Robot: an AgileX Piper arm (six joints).
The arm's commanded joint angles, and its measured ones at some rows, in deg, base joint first. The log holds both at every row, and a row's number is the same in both.
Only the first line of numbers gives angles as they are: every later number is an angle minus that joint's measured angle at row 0.
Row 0, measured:
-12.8, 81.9, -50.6, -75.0, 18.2, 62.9
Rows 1 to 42, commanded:
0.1, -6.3, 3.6, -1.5, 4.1, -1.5
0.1, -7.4, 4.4, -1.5, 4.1, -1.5
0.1, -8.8, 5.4, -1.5, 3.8, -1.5
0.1, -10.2, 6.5, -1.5, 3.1, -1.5
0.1, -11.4, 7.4, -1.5, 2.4, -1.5
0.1, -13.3, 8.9, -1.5, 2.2, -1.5
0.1, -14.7, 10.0, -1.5, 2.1, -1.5
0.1, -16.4, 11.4, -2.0, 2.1, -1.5
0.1, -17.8, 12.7, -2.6, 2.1, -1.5
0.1, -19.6, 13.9, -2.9, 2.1, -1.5
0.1, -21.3, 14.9, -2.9, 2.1, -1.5
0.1, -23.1, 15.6, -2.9, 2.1, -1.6
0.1, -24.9, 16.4, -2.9, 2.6, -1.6
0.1, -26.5, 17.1, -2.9, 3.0, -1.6
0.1, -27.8, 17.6, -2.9, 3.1, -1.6
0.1, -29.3, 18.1, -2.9, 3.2, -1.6
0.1, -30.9, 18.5, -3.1, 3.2, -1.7
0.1, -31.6, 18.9, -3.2, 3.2, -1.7
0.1, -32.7, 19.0, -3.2, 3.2, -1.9
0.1, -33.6, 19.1, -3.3, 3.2, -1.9
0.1, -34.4, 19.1, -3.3, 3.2, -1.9
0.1, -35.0, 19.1, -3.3, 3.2, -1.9
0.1, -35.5, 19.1, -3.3, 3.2, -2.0
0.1, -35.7, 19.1, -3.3, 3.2, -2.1
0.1, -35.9, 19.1, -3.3, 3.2, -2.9
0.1, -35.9, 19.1, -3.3, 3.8, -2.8
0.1, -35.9, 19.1, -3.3, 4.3, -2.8
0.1, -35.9, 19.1, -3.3, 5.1, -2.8
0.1, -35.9, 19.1, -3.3, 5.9, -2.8
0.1, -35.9, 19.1, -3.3, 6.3, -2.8
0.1, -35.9, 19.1, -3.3, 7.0, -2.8
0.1, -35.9, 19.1, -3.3, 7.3, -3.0
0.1, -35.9, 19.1, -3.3, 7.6, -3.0
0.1, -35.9, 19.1, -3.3, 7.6, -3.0
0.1, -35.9, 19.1, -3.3, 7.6, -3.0
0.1, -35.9, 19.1, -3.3, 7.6, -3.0
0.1, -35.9, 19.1, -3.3, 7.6, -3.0
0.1, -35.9, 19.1, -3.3, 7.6, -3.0
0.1, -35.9, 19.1, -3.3, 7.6, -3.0
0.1, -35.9, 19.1, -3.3, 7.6, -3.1
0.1, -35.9, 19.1, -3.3, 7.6, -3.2
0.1, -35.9, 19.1, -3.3, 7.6, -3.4
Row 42, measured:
0.0, -35.5, 18.7, -1.9, 6.6, -2.6
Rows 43 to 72, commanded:
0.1, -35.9, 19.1, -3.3, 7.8, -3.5
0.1, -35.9, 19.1, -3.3, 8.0, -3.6
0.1, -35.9, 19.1, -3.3, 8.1, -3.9
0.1, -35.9, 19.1, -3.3, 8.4, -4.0
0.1, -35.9, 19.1, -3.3, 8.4, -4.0
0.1, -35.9, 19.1, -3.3, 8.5, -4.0
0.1, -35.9, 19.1, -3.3, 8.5, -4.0
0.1, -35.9, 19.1, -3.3, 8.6, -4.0
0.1, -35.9, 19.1, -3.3, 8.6, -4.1
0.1, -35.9, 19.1, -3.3, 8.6, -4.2
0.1, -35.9, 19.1, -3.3, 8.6, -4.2
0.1, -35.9, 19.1, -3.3, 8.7, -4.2
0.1, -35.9, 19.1, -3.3, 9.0, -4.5
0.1, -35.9, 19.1, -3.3, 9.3, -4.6
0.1, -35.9, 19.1, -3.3, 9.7, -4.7
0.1, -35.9, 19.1, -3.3, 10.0, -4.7
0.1, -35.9, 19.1, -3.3, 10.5, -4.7
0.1, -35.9, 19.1, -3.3, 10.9, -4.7
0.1, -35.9, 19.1, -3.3, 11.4, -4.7
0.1, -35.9, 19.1, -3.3, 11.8, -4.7
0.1, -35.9, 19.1, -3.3, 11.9, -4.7
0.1, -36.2, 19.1, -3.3, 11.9, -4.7
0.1, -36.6, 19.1, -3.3, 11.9, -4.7
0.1, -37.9, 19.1, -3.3, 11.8, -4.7
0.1, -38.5, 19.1, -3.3, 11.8, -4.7
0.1, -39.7, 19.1, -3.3, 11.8, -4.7
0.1, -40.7, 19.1, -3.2, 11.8, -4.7
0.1, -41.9, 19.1, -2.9, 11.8, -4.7
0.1, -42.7, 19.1, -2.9, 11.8, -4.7
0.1, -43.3, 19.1, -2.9, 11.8, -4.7
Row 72, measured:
0.0, -40.5, 18.7, -1.9, 10.8, -4.3
